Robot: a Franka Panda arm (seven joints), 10 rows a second.
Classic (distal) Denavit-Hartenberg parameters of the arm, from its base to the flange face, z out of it. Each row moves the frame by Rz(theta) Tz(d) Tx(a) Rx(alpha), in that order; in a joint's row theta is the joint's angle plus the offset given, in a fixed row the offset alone. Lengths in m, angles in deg.
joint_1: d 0.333, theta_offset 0, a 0, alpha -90
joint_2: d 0, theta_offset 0, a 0, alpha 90
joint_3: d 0.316, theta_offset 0, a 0.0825, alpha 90
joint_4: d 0, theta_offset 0, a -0.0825, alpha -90
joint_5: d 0.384, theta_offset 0, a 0, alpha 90
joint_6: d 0, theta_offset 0, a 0.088, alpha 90
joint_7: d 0.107, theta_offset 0, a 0, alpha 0
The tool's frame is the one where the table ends.
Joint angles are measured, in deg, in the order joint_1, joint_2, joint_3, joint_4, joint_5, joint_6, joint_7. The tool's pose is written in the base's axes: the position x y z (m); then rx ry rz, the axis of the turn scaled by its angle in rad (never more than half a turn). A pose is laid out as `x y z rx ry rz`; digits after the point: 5 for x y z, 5 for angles.
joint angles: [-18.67 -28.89 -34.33 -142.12 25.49 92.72 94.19]
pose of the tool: 0.24820 -0.26400 0.43315 -0.70719 2.40890 0.90561
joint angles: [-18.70 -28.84 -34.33 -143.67 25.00 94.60 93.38]
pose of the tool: 0.24733 -0.26183 0.42200 -0.71186 2.41793 0.89232
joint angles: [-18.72 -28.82 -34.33 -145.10 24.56 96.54 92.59]
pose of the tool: 0.24650 -0.26005 0.41203 -0.71666 2.42618 0.87486
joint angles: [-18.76 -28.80 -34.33 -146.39 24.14 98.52 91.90]
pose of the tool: 0.24565 -0.25892 0.40316 -0.71953 2.43518 0.85386
